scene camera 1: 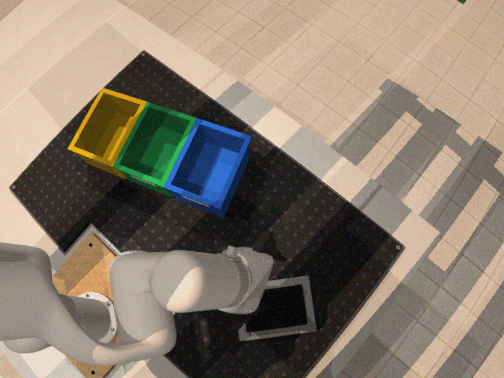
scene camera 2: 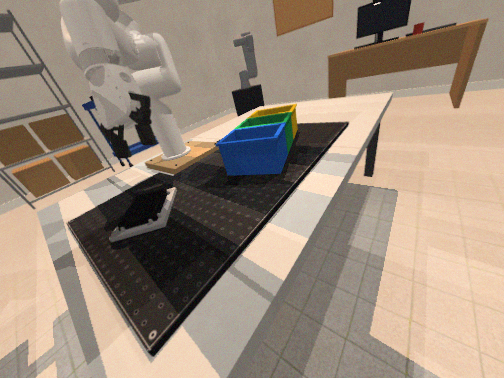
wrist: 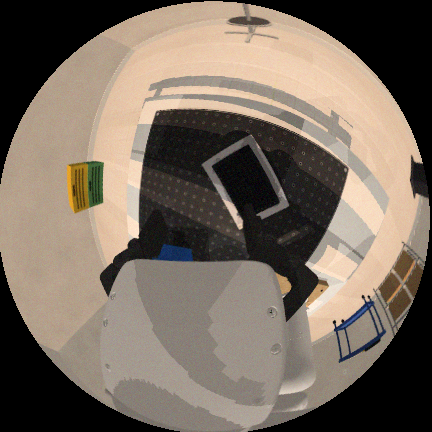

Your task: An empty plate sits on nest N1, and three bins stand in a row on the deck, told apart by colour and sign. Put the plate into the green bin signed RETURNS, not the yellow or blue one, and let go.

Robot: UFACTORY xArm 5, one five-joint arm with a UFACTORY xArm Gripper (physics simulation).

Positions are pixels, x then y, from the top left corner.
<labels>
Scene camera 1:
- my gripper: 270, 280
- black plate: 287, 308
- grey nest: 304, 280
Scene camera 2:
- my gripper: 136, 151
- black plate: 146, 206
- grey nest: 117, 235
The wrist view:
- my gripper: 201, 217
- black plate: 241, 174
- grey nest: 248, 139
</labels>
